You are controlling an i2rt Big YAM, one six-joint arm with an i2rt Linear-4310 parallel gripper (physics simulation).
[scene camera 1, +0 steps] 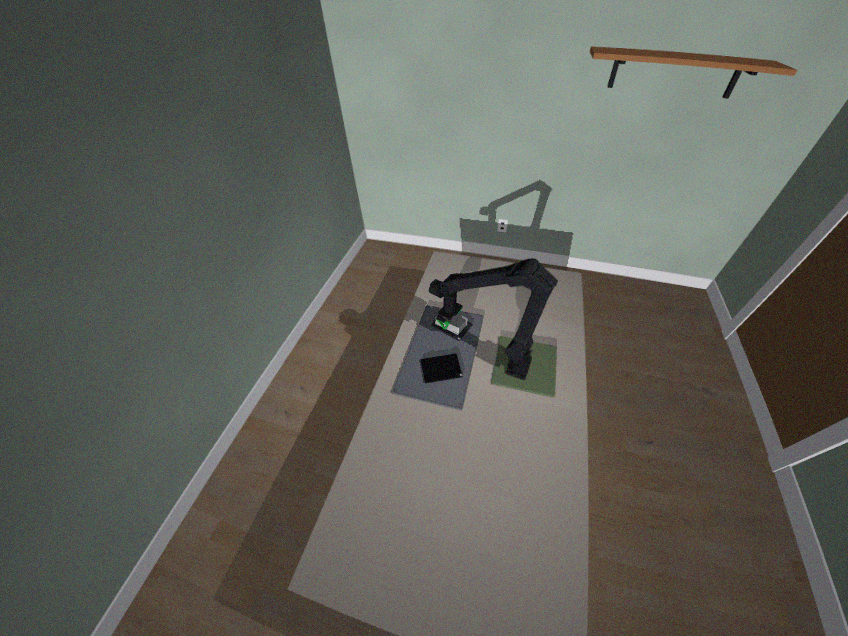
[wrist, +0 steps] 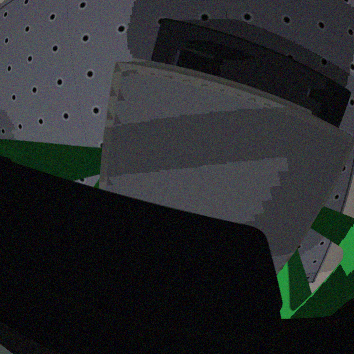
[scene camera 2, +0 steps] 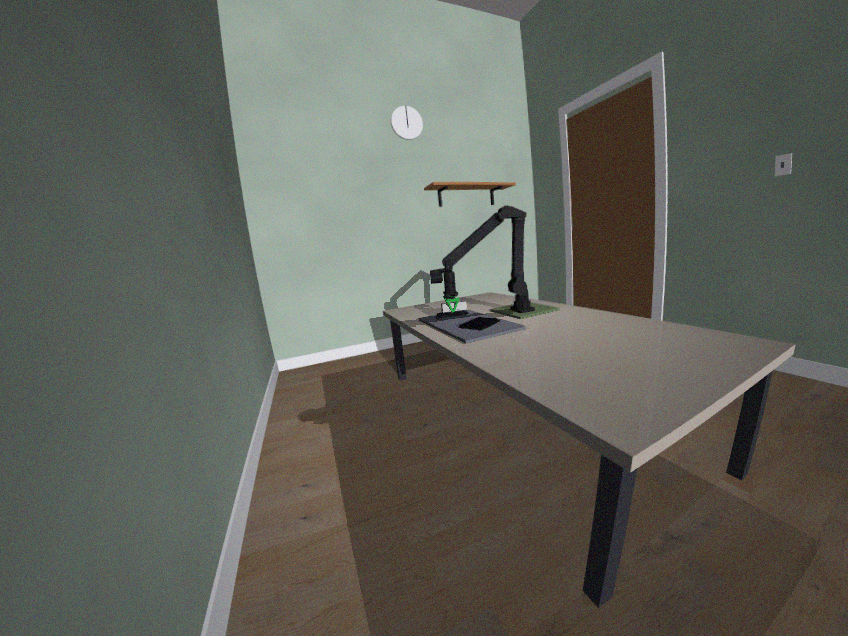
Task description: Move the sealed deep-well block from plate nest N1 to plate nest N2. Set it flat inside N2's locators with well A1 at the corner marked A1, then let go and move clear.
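Places are measured from the arm's base along level axes (x back, y right, z up), in millimetres.
Pixels of known places: gripper, fingertip midpoint: (scene camera 1: 449, 322) (wrist: 202, 181) (scene camera 2: 451, 310); arm's base at its link origin: (scene camera 1: 518, 366) (scene camera 2: 522, 309).
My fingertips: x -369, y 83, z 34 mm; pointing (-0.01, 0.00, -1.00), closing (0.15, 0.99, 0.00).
Ahead of a thing's pixels: the offset from my fingertips to its top centre. Level surfaces: height alone.
My gripper (scene camera 1: 448, 322) (scene camera 2: 451, 303) is shut on the sealed deep-well block @[dx +11, dy -1, dz +47 mm] (scene camera 1: 462, 324) (scene camera 2: 458, 302) (wrist: 211, 158), a pale block with a grey sealed top. Its green fingers clamp the block's sides. The block hangs a little above the far end of the grey perforated board (scene camera 1: 414, 382) (scene camera 2: 505, 328) (wrist: 53, 70). In the wrist view a black plate nest @[dx +8, dy +15, dz -16 mm] (wrist: 267, 70) shows just beyond the block's far edge, partly hidden by it. A second black plate nest @[dx +60, dy -232, dz -16 mm] (scene camera 1: 441, 367) (scene camera 2: 478, 322) lies empty on the near part of the board. I cannot read any A1 mark.
The arm's base stands on a green mat (scene camera 1: 544, 372) (scene camera 2: 541, 309) to the right of the board. All of it sits at the far end of a long beige table @[dz -47 mm] (scene camera 1: 444, 512) (scene camera 2: 616, 369). A wall shelf (scene camera 1: 692, 59) hangs behind.
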